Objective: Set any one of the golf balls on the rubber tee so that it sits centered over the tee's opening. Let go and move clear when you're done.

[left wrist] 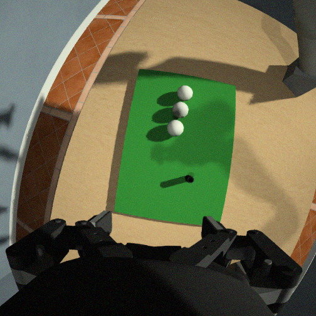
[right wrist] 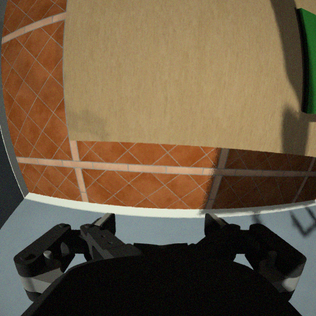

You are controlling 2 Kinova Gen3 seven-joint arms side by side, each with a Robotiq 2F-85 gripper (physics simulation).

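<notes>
Three white golf balls (left wrist: 185,92) (left wrist: 180,109) (left wrist: 175,128) sit in a short row on the green mat (left wrist: 135,190) in the left wrist view. The black rubber tee (left wrist: 189,178) stands upright on the same mat, apart from the balls, with no ball on it. My left gripper (left wrist: 156,224) is open with nothing between its fingers, high above the near edge of the mat. My right gripper (right wrist: 159,224) is open and empty, away from the mat; an edge of the green mat (right wrist: 311,60) shows at the right of the right wrist view.
The mat lies on a wooden table (left wrist: 95,165) (right wrist: 175,75). Part of the other arm (left wrist: 302,75) shows at the upper right of the left wrist view, beside the mat. Tiled floor (right wrist: 125,190) lies beyond the table edge, with a pale wall base behind it.
</notes>
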